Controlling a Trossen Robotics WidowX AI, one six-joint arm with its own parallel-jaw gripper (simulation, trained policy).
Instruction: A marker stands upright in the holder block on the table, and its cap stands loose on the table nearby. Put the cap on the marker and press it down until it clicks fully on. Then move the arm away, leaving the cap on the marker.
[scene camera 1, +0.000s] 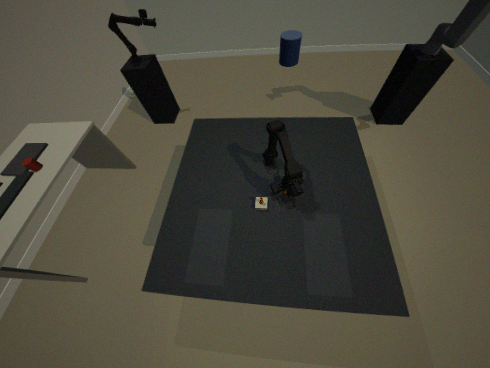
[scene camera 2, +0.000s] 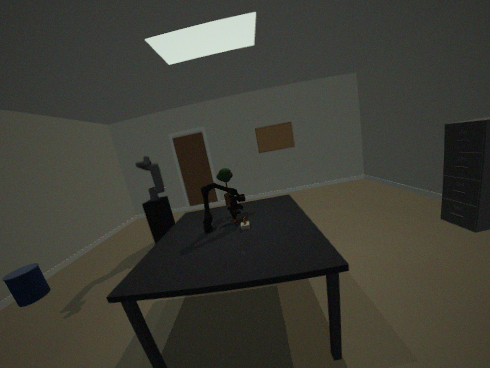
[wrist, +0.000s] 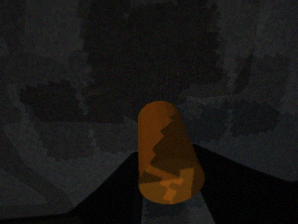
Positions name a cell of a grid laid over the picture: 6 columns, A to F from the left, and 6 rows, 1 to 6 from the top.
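Observation:
Orange cap (wrist: D5) visible, as is my gripper (wrist: D5).

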